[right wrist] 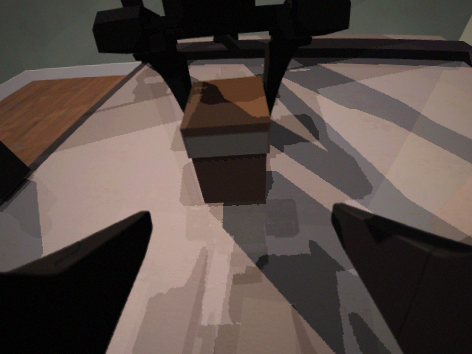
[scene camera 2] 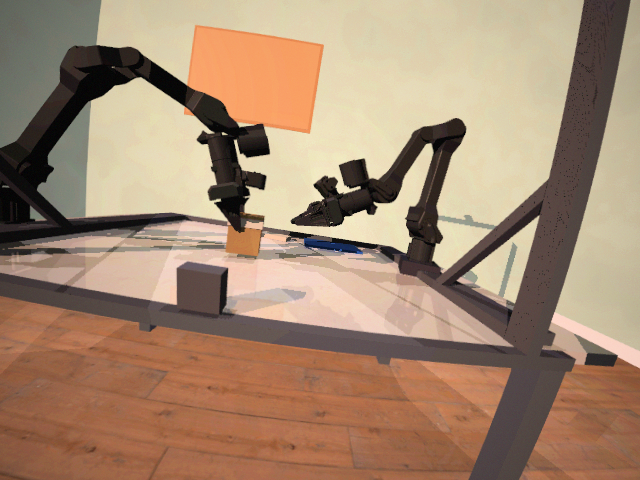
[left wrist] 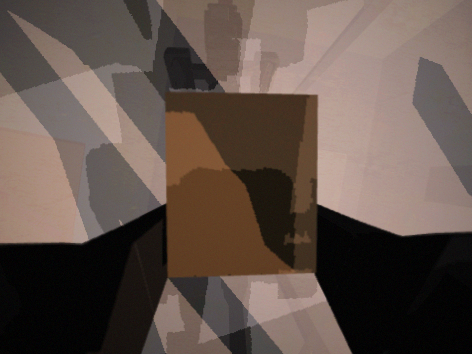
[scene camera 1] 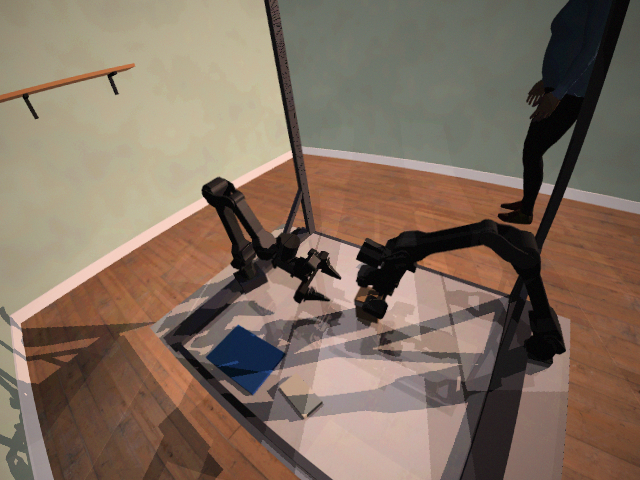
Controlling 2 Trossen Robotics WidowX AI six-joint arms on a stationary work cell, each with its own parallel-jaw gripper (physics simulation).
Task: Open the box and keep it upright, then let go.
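Places are measured from the left arm's base along level axes (x ahead, y left, z up), in metres.
Pixels of known places: left gripper, fingertip midpoint: point(scene camera 2: 240, 228) point(left wrist: 238, 201); right gripper, fingertip midpoint: point(right wrist: 242, 216) point(scene camera 2: 293, 222) point(scene camera 1: 335, 289); left arm's base, link origin: point(scene camera 2: 6, 220) point(scene camera 1: 539, 351); right arm's base, link origin: point(scene camera 2: 419, 260) point(scene camera 1: 249, 274).
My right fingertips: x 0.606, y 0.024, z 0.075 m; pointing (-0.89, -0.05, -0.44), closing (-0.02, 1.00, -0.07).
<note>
Ahead of a thing's pixels: the offset from my right fingertips to its top centre.
A small brown box point(scene camera 1: 363, 296) point(scene camera 2: 244, 242) point(left wrist: 210, 225) point(right wrist: 230, 180) stands upright on the white table, with a light grey band around its lid, below the orange-brown top. The lid is over the body; I cannot tell whether a gap shows between them. My left gripper point(scene camera 1: 371, 303) point(scene camera 2: 241, 226) point(left wrist: 238, 201) point(right wrist: 230, 127) points down from above and is shut on the lid, one finger on each side. My right gripper point(scene camera 1: 334, 288) point(scene camera 2: 293, 222) point(right wrist: 242, 216) is open and empty, level above the table, facing the box and apart from it.
A flat blue panel {dx +0.187, dy +0.279, dz -0.087 m} point(scene camera 1: 245, 356) point(scene camera 2: 330, 244) lies on the table beyond my right gripper in scene camera 2. A thin beige tile {dx -0.030, dy +0.309, dz -0.080 m} point(scene camera 1: 299, 393) lies near it in scene camera 1. A dark block {dx -0.124, dy -0.301, dz -0.037 m} point(scene camera 2: 201, 287) stands at the table's edge. Frame posts point(scene camera 1: 289, 103) point(scene camera 2: 578, 155) rise at the corners.
</note>
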